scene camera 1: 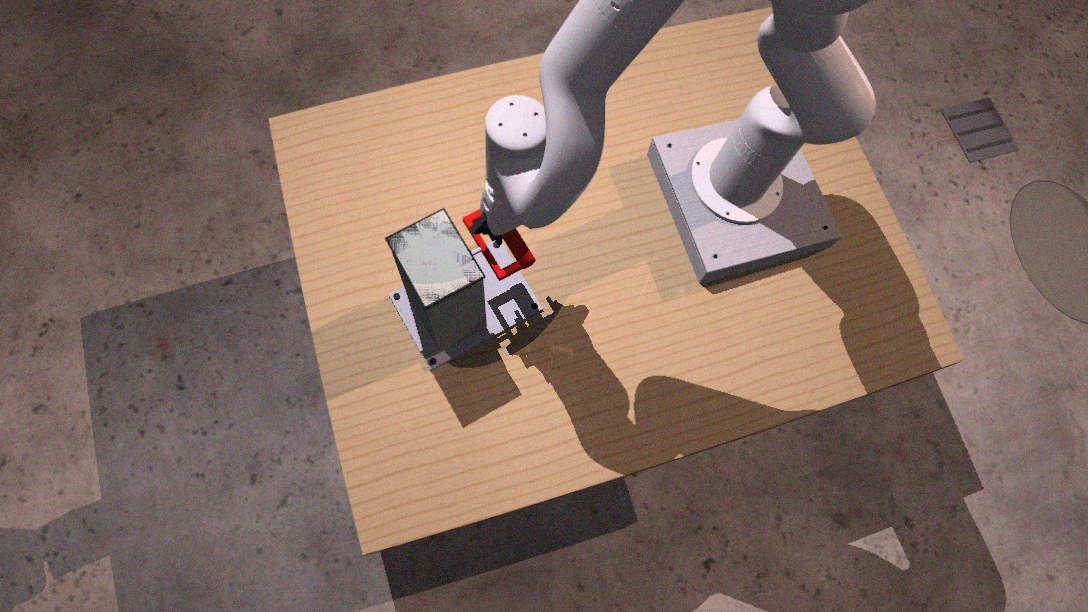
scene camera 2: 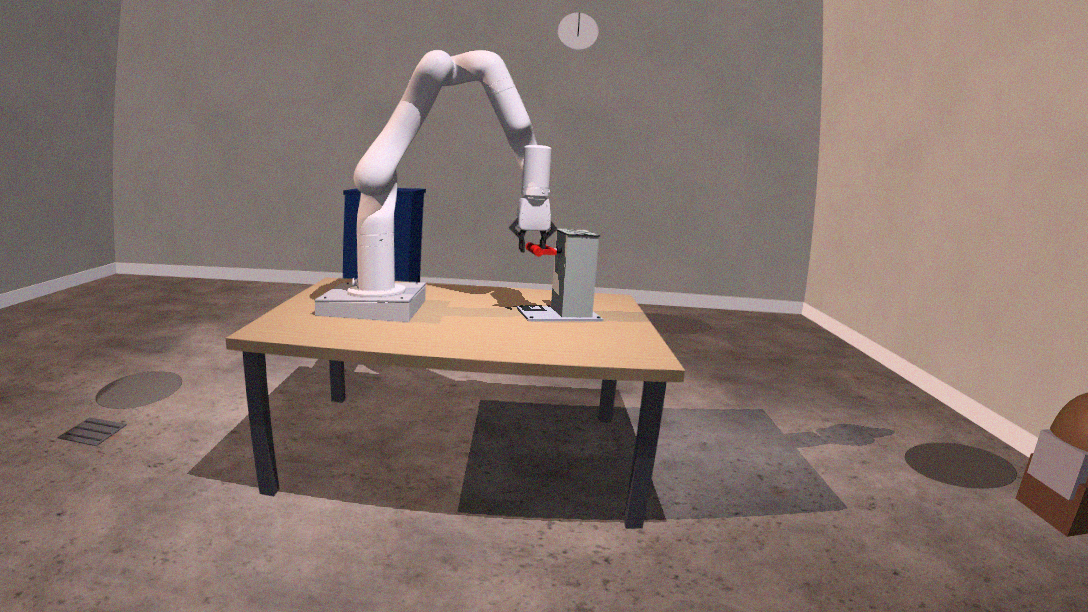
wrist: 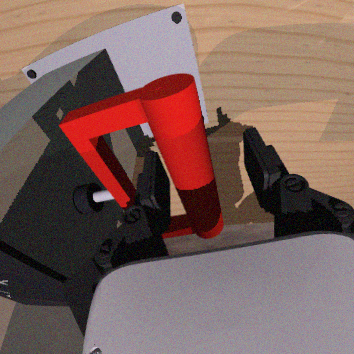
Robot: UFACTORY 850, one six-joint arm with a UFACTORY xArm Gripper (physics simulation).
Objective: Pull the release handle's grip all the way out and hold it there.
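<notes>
The red release handle (scene camera 1: 520, 246) (scene camera 2: 539, 249) (wrist: 182, 145) is a rectangular frame with a thick round grip bar. A short pale rod (wrist: 102, 195) joins it to the upright grey housing (scene camera 1: 437, 258) (scene camera 2: 579, 274) (wrist: 50, 165); a short length of rod shows. My gripper (scene camera 1: 489, 233) (scene camera 2: 532, 247) (wrist: 202, 156) points down and is open at the handle. In the wrist view one finger is at the frame's opening, between the grip bar and the housing, and the other is on the bar's outer side. Gaps show on both sides of the bar.
The housing stands on a pale base plate (scene camera 1: 498, 283) (wrist: 145, 55) with dark bolts, on the wooden table (scene camera 1: 684, 342) (scene camera 2: 456, 342). The arm's square base (scene camera 1: 684, 220) (scene camera 2: 365, 306) is on the same table. A blue cabinet (scene camera 2: 412, 228) stands behind the arm.
</notes>
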